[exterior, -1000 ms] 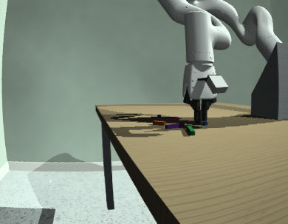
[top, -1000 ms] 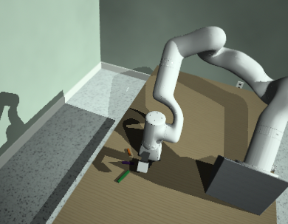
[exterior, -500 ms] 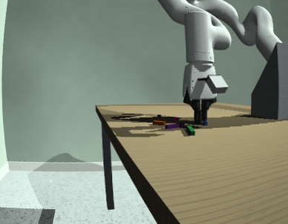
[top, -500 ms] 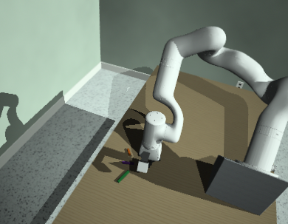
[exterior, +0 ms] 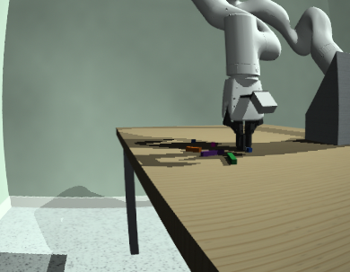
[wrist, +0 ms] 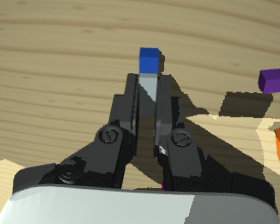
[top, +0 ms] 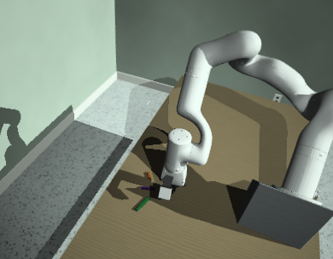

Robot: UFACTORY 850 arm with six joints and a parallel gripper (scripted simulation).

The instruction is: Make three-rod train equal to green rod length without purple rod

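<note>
The grey rod lies 2 cm below my hand.
</note>
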